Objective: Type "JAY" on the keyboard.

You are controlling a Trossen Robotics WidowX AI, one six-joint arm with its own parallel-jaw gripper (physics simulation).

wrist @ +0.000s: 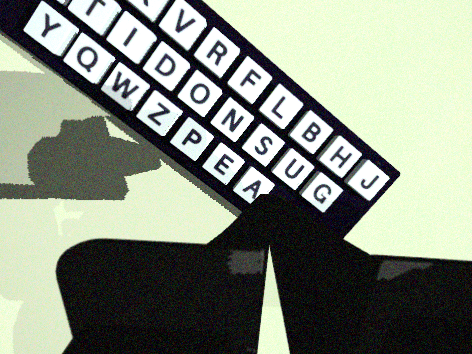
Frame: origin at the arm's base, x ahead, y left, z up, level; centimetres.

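Seen in the pictures: gripper, fingertip midpoint: (268, 204).
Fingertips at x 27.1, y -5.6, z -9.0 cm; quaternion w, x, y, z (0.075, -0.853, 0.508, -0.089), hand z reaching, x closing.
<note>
Offsets run from my fingertips to a thing's top centre. "spot": to the spot under its first point.
A dark keyboard @(spot: dx +1.5, dy -5.1, dz -2.9 cm) (357, 212) with white lettered keys runs slantwise from the upper left to the right of the wrist view. The J key @(dx +3.2, dy -4.4, dz -2.4 cm) (368, 180) is at its right end. The A key @(dx +0.0, dy +0.4, dz -2.4 cm) (254, 183) is at the near end of the row closest to the gripper, its lower part hidden by the fingertips. The Y key @(dx +1.6, dy +11.8, dz -2.4 cm) (49, 28) is at the upper left, in the same row as A. My black gripper (268, 204) is shut and empty, its tips over the lower edge of the A key. Whether the tips touch the key is hidden.
Other white keys lie near A: the E key @(dx +0.2, dy +2.3, dz -2.4 cm) (223, 163) to its left, the U key @(dx +1.7, dy -0.8, dz -2.4 cm) (291, 170) and the G key @(dx +1.5, dy -2.7, dz -2.4 cm) (322, 192) to its right. The H key @(dx +3.5, dy -2.5, dz -2.4 cm) (340, 156) is beside J. A dark shadow (85, 155) falls on the pale table surface at the left.
</note>
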